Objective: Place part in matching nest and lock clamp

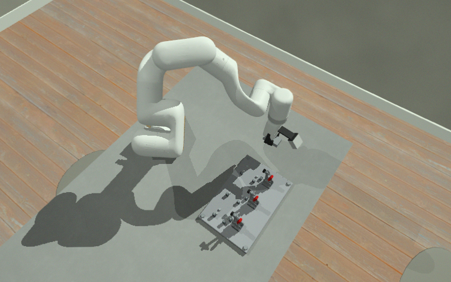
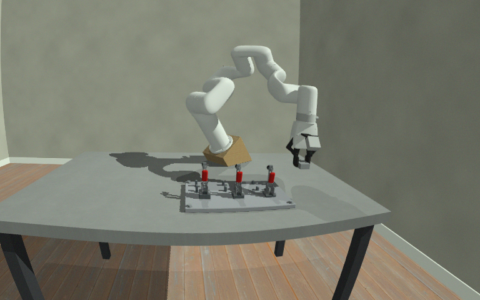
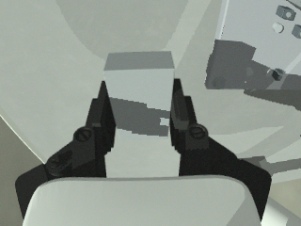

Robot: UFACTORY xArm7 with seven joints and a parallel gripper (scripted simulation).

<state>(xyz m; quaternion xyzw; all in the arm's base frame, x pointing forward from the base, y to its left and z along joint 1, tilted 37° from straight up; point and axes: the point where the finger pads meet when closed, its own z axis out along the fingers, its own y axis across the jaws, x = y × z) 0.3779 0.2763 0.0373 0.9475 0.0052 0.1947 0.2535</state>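
The fixture plate lies 3 cm ahead of my hand, 26 cm to the right of it and 10 cm below it. Also, from my hand: part 1 cm below.
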